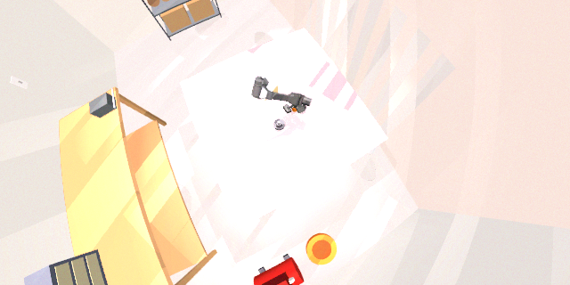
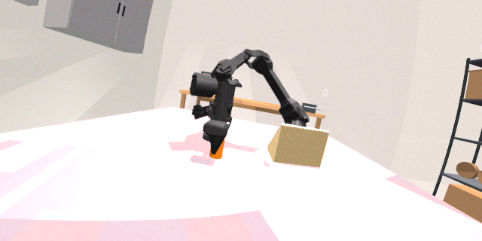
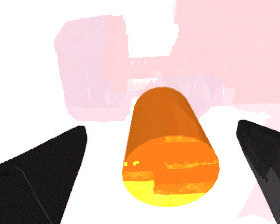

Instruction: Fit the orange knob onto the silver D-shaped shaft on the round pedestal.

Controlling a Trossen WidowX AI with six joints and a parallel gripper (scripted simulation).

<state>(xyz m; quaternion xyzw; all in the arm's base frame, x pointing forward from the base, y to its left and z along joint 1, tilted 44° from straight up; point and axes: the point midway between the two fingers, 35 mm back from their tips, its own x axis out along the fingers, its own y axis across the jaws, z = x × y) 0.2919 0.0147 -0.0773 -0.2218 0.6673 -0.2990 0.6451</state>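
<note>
Now: the orange knob 20 mm above my gripper tip. From my gripper tip the other things lie so: dark round pedestal (170 mm to the right, 20 mm ahead).
</note>
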